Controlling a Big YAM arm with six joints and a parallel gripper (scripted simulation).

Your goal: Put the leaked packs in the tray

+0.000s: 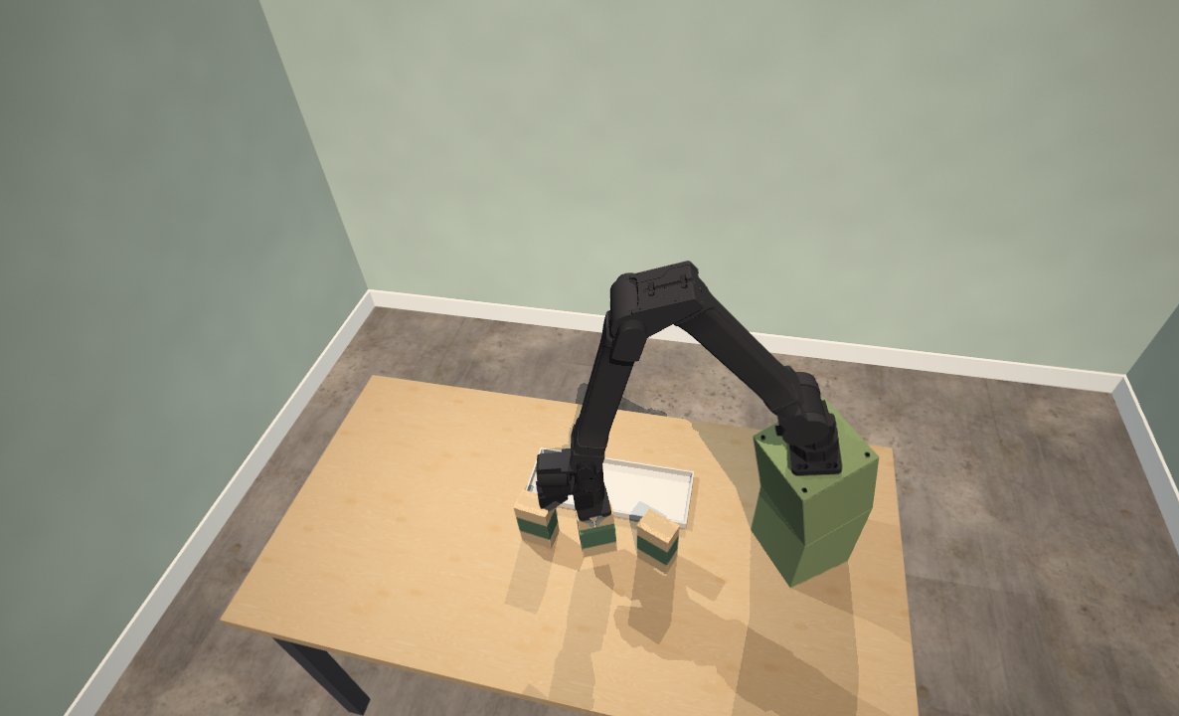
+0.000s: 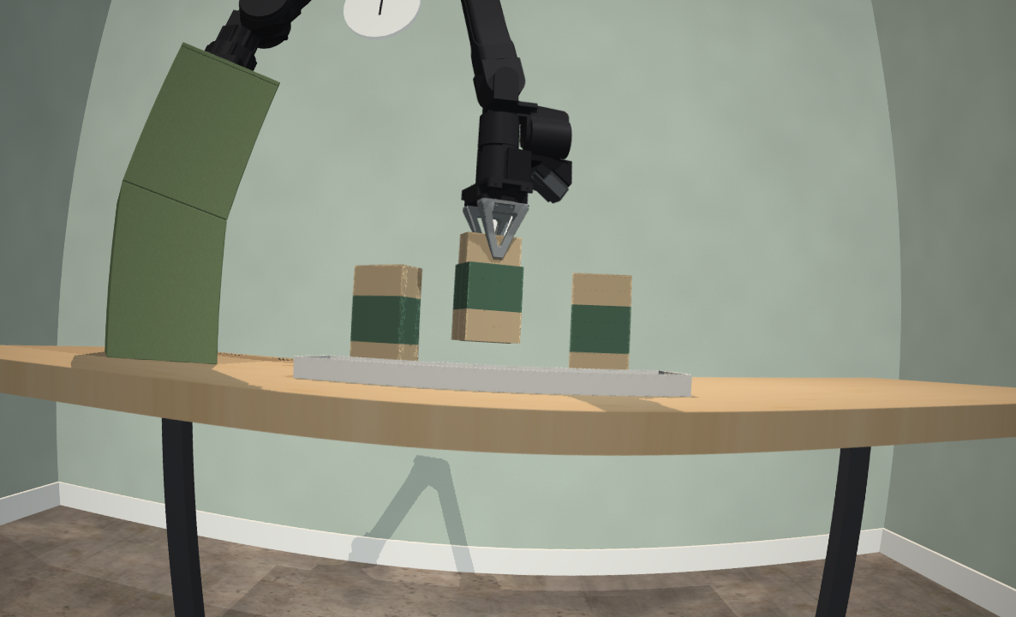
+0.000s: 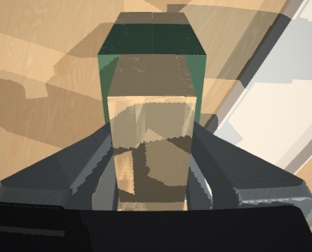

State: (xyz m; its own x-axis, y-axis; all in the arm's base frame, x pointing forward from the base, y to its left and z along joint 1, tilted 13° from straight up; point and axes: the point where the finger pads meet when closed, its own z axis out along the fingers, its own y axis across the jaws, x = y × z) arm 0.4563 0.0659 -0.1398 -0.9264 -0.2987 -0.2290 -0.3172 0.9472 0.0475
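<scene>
The white tray is 10 mm behind my hand, 180 mm to the right of it and 160 mm below it.
</scene>
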